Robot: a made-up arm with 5 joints.
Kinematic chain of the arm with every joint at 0, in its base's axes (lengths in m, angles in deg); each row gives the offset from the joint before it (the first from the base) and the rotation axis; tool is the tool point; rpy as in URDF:
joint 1: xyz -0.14 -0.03 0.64 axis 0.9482 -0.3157 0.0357
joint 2: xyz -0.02 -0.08 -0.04 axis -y
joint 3: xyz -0.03 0 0.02 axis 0.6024 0.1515 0.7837
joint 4: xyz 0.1 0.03 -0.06 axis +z
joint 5: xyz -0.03 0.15 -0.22 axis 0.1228 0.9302 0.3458
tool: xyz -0.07 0.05 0 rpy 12.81 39.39 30.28
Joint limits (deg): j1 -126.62..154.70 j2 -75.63..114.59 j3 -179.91..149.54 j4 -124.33..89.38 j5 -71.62..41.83
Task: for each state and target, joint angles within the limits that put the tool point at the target. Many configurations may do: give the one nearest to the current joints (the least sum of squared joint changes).
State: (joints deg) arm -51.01 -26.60 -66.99 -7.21 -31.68
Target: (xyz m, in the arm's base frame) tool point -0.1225 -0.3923 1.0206
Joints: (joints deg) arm -69.82 -28.62 -100.61 -42.69 -53.06
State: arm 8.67 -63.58 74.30 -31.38 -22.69
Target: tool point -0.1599 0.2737 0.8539
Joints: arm -14.88 -75.63 88.65 -44.69 -24.09
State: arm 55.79 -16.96 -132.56 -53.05 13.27
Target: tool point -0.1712 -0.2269 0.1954
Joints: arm 73.25 -5.13 -145.74 -50.67 9.43
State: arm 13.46 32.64 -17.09 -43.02 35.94
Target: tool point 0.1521 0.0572 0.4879
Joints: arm 17.49 22.82 -20.54 -49.27 20.98
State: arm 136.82 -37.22 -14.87 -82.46 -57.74
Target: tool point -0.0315 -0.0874 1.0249
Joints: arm 150.43 2.10 7.60 -70.14 -31.05
